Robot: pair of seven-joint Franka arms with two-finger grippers.
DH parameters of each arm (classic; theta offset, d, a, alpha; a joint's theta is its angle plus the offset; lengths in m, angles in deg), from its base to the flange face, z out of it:
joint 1: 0 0.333 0 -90
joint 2: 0 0 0 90
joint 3: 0 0.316 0.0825 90
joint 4: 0 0 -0.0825 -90
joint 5: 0 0.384 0 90
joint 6: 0 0 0.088 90
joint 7: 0 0.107 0 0
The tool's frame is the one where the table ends.
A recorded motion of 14 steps. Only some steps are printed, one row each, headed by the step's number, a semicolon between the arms.
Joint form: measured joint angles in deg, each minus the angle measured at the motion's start. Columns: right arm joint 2, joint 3, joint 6, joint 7, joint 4, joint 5, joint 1; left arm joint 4, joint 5, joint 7, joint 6, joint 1, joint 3, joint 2.
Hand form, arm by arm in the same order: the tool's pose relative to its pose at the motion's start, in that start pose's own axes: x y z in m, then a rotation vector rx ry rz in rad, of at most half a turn. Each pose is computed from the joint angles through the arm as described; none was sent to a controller.
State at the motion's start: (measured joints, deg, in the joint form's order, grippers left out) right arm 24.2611 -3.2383 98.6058 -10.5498 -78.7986 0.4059 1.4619; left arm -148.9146 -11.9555 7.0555 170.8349 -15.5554 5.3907 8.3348
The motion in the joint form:
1: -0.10 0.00 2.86 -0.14 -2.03 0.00 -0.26; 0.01 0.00 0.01 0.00 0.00 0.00 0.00
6: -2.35 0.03 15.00 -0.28 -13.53 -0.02 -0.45; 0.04 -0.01 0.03 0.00 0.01 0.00 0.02
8: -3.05 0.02 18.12 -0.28 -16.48 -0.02 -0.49; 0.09 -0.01 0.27 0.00 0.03 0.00 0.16
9: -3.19 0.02 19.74 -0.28 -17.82 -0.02 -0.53; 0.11 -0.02 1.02 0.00 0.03 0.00 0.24
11: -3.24 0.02 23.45 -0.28 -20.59 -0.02 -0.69; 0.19 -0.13 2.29 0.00 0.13 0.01 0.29
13: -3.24 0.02 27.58 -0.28 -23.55 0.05 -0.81; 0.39 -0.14 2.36 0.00 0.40 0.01 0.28
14: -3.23 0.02 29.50 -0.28 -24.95 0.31 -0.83; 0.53 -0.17 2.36 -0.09 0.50 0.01 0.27
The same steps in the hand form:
1: 0.0012 0.0035 0.0115 -0.0026 0.0159 0.0024; 0.0001 0.0000 0.0000 0.0000 0.0002 0.0002
6: -0.0081 0.0050 0.0631 -0.0104 0.0657 0.0045; 0.0003 -0.0001 0.0000 0.0000 0.0004 0.0002
8: -0.0124 0.0050 0.0748 -0.0128 0.0807 0.0058; 0.0002 -0.0003 0.0008 0.0004 -0.0012 0.0041
9: -0.0139 0.0053 0.0818 -0.0141 0.0879 0.0067; 0.0000 -0.0003 0.0013 0.0006 -0.0022 0.0170
11: -0.0168 0.0067 0.0982 -0.0174 0.1048 0.0098; 0.0005 -0.0013 0.0013 0.0008 -0.0016 0.0355
13: -0.0204 0.0074 0.1158 -0.0205 0.1250 0.0129; 0.0023 -0.0033 0.0004 0.0016 0.0023 0.0321
14: -0.0224 0.0072 0.1241 -0.0186 0.1344 0.0160; 0.0034 -0.0040 -0.0001 0.0016 0.0034 0.0300

